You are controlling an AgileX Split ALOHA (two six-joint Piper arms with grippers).
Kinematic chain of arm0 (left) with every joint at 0, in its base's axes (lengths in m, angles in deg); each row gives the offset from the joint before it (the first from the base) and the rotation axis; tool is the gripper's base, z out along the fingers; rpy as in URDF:
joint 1: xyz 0 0 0.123 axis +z
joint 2: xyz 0 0 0 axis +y
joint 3: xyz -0.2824 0 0.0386 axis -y
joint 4: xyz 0.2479 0 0.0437 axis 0.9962 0 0.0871
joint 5: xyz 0 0 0 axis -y
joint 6: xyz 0.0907 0 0.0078 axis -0.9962 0 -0.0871
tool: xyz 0 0 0 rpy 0 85 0
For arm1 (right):
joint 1: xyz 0 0 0.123 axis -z
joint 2: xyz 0 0 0 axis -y
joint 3: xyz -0.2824 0 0.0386 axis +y
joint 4: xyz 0.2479 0 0.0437 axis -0.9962 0 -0.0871
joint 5: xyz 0 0 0 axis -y
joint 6: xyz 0.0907 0 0.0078 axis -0.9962 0 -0.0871
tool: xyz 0 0 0 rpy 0 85 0
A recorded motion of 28 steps. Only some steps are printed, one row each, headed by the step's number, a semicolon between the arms.
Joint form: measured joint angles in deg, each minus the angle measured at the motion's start. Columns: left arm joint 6, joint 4, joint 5, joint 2, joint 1, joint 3; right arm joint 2, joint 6, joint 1, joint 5, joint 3, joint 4.
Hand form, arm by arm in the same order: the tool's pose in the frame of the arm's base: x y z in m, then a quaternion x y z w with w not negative. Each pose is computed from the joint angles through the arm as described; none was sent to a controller.
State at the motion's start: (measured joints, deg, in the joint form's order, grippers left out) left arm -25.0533 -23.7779 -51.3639 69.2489 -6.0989 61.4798; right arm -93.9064 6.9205 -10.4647 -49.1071 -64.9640 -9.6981
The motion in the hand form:
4: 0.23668 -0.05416 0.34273 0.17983 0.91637 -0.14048 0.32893; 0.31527 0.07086 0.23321 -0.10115 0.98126 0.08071 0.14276
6: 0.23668 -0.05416 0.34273 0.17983 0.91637 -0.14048 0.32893; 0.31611 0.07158 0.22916 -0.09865 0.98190 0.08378 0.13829
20: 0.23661 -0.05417 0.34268 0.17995 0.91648 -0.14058 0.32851; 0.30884 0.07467 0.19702 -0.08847 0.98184 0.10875 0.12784
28: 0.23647 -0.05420 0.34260 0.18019 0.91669 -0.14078 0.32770; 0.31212 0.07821 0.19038 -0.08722 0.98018 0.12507 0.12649
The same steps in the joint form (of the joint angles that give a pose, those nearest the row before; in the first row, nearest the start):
4: 0.00 0.00 0.00 0.00 0.00 0.00; -0.16 0.04 0.00 0.02 0.05 -0.69
6: 0.00 0.00 0.00 0.00 0.00 0.00; -0.74 0.11 0.00 0.31 0.26 -1.20
20: 0.00 0.00 -0.05 0.00 0.00 0.00; -2.44 3.52 0.00 6.50 6.17 -6.62
28: 0.00 0.00 -0.15 0.00 0.00 0.00; -3.85 5.81 0.00 7.53 6.17 -9.82

